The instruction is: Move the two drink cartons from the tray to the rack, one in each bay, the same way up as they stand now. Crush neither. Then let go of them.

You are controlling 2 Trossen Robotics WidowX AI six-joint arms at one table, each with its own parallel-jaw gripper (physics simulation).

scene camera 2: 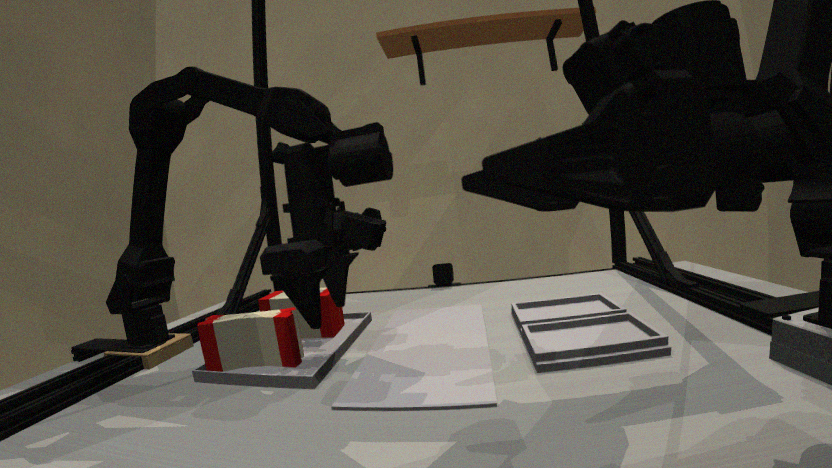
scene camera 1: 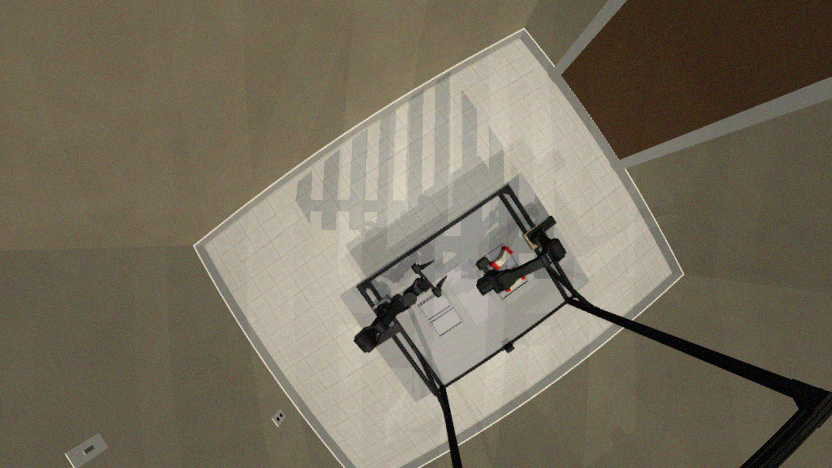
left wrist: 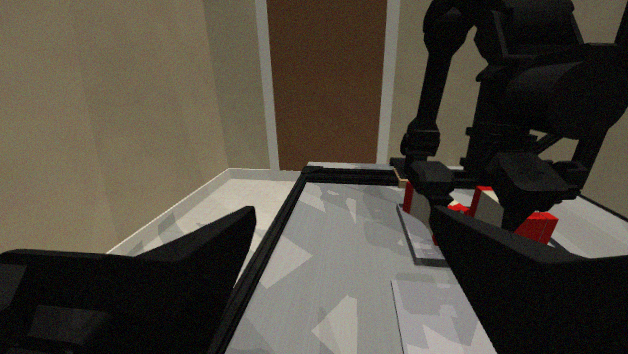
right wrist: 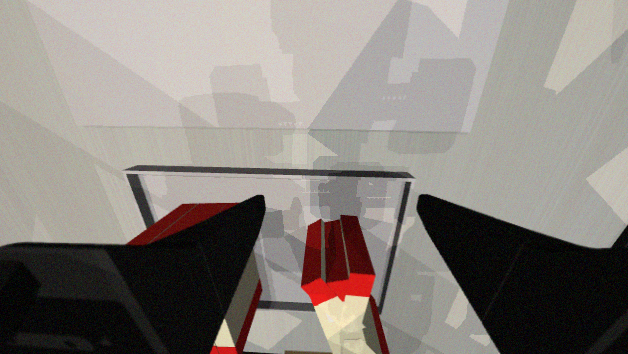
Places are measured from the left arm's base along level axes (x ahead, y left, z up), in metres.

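Where they show: left gripper, fingertip midpoint: [scene camera 2: 470,177] [scene camera 1: 440,268] [left wrist: 342,214]; right gripper, fingertip midpoint: [scene camera 2: 329,316] [scene camera 1: 486,273] [right wrist: 340,201]; left arm's base, origin of the base link: [scene camera 1: 385,309]; right arm's base, origin of the base link: [scene camera 2: 148,342] [scene camera 1: 535,237].
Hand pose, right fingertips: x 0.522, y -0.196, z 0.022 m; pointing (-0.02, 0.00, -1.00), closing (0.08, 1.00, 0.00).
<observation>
Things, the pixels of their centre, and the offset from my right fingertips. "spot": a spot on its surface instead. Level surfaces: height alone.
- grey tray, body centre: [right wrist: 272,249] [scene camera 2: 295,342] [left wrist: 474,232] [scene camera 1: 503,271] dx +0.084, dy -0.071, dz -0.058 m
- nearer carton, body centre: [right wrist: 348,294] [scene camera 2: 251,340] [left wrist: 431,209] [scene camera 1: 500,258] dx +0.113, dy +0.004, dz -0.026 m
- farther carton, surface spot: [right wrist: 190,215] spot: dx +0.025, dy -0.129, dz -0.038 m
- two-bay rack, body centre: [scene camera 2: 576,324] [scene camera 1: 440,314] dx -0.324, dy -0.024, dz -0.056 m
- thin pale mat, its level: dz -0.062 m
Two red and cream drink cartons stand on the grey tray [scene camera 2: 256,379] [right wrist: 270,171] [left wrist: 430,262]. The nearer carton [scene camera 2: 250,340] [left wrist: 421,209] [right wrist: 345,310] [scene camera 1: 501,257] shows between the finger lines in the right wrist view. The farther carton [scene camera 2: 332,317] [left wrist: 540,227] [right wrist: 190,215] is partly hidden by a finger. My right gripper [scene camera 2: 329,314] [right wrist: 340,201] is open, pointing down low over the tray by the cartons' ends, gripping neither. My left gripper [scene camera 1: 438,271] [left wrist: 342,214] is open and empty, held high near the rack. The two-bay rack [scene camera 2: 605,346] [scene camera 1: 451,328] holds no carton.
A thin pale mat [scene camera 2: 436,349] [left wrist: 435,315] [right wrist: 200,75] lies between tray and rack. Dark frame rails [left wrist: 270,245] edge the table. A small black block [scene camera 2: 442,273] stands at the back edge in scene camera 2. A wooden shelf [scene camera 2: 482,32] is on the wall.
</observation>
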